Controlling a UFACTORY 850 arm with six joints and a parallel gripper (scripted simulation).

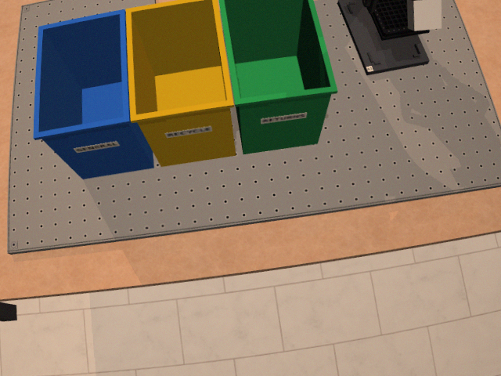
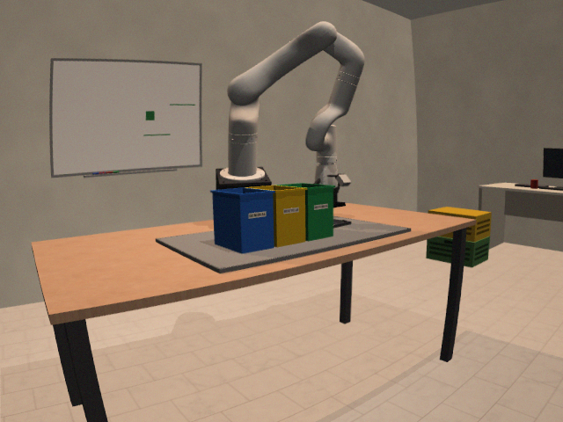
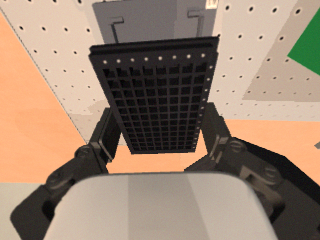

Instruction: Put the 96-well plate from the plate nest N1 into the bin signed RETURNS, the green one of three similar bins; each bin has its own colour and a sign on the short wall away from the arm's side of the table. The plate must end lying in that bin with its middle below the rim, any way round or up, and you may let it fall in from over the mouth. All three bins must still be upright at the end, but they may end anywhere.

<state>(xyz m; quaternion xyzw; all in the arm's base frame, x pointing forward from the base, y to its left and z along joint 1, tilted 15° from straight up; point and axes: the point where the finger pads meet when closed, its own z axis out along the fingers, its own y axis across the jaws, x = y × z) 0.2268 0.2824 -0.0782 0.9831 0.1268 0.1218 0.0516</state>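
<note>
Right now my hand is 90 mm above the dark plate nest N1. From my hand the other things lie so: yellow recycle bin (170 mm ahead, 330 mm to the right, 10 mm below); then green returns bin (150 mm ahead, 200 mm to the right, 10 mm below); then black 96-well plate (10 mm below).
</note>
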